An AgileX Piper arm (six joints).
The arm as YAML. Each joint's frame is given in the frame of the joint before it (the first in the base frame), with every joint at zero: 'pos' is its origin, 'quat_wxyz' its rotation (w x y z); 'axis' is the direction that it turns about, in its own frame. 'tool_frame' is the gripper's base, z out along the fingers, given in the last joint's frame.
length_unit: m
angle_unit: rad
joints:
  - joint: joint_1
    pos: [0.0, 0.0, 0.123]
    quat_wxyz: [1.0, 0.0, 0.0, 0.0]
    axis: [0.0, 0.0, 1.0]
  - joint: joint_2
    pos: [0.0, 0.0, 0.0]
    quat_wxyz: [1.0, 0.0, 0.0, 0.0]
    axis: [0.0, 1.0, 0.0]
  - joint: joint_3
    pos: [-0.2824, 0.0, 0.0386]
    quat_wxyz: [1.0, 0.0, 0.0, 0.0]
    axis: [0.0, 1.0, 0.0]
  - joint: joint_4
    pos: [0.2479, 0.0, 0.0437]
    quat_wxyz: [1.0, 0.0, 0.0, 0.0]
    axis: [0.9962, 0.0, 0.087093]
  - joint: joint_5
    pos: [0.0, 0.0, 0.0]
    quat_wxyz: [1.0, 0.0, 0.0, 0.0]
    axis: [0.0, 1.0, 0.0]
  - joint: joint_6
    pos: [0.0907, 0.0, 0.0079]
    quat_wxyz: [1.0, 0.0, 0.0, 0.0]
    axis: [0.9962, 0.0, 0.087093]
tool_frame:
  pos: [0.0, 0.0, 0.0]
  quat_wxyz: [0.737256, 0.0, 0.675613, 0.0]
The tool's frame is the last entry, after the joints.
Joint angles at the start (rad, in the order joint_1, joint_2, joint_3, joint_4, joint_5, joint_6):
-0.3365, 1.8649, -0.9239, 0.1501, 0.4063, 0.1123
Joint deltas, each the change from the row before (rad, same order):
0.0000, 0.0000, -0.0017, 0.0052, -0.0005, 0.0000
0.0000, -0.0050, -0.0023, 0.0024, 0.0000, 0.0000
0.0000, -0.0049, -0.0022, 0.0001, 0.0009, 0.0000
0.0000, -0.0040, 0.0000, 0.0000, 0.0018, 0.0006
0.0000, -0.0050, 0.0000, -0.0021, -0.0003, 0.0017
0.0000, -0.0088, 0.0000, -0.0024, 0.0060, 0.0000
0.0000, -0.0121, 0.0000, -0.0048, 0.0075, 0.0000
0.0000, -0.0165, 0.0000, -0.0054, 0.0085, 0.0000
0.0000, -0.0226, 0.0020, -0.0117, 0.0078, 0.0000
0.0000, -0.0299, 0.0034, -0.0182, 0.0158, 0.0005
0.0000, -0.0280, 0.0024, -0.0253, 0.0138, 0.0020
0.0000, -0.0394, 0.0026, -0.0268, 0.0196, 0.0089
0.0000, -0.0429, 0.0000, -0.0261, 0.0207, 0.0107
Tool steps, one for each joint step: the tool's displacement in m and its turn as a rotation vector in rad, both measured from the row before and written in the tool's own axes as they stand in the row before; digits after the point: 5 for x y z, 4 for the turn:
-0.00054, 0.00033, -0.00020, -0.0025, -0.0019, 0.0047
-0.00116, 0.00051, -0.00183, -0.0028, -0.0069, 0.0018
-0.00105, 0.00041, -0.00179, -0.0017, -0.0060, -0.0003
-0.00022, 0.00016, -0.00125, -0.0008, -0.0021, 0.0004
-0.00051, 0.00015, -0.00156, -0.0005, -0.0052, -0.0005
-0.00030, 0.00024, -0.00275, -0.0006, -0.0026, -0.0027
-0.00046, 0.00028, -0.00378, -0.0002, -0.0045, -0.0051
-0.00073, 0.00041, -0.00516, -0.0008, -0.0078, -0.0059
-0.00071, 0.00023, -0.00681, 0.0009, -0.0128, -0.0118
-0.00014, -0.00003, -0.00889, 0.0037, -0.0110, -0.0173
-0.00038, -0.00042, -0.00841, 0.0075, -0.0126, -0.0218
-0.00051, -0.00044, -0.01190, 0.0077, -0.0182, -0.0162
-0.00117, -0.00047, -0.01333, 0.0077, -0.0234, -0.0132

